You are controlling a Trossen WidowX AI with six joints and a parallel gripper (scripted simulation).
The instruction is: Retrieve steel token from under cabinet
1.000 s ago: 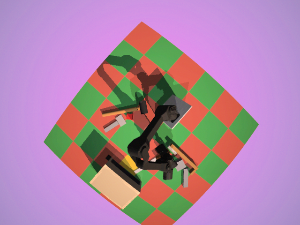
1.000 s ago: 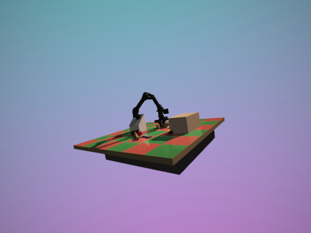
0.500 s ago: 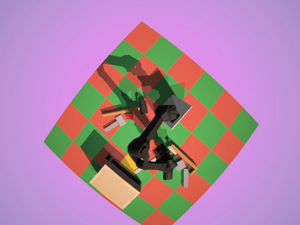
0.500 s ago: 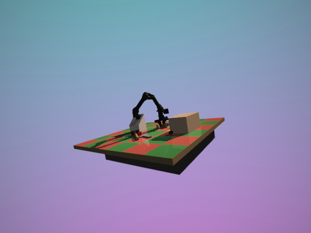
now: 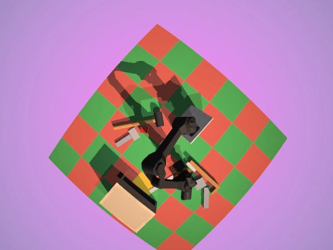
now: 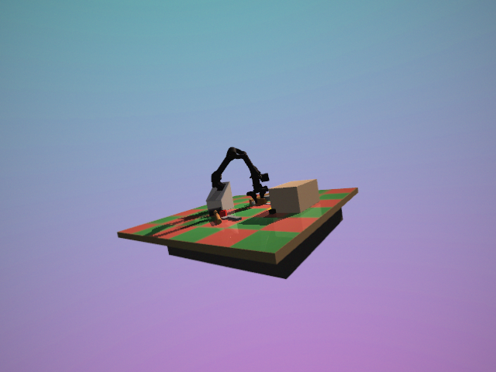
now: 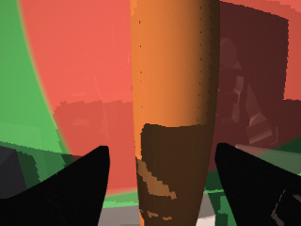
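Right now my gripper tip is 50 mm past the pale bar and 20 mm to the right of it. From my gripper tip the other things lie so: grey block 140 mm to the left, 10 mm behind, 10 mm above; then grey bar 260 mm to the left, 30 mm ahead; then red cube 370 mm to the right, 20 mm behind, 10 mm above.
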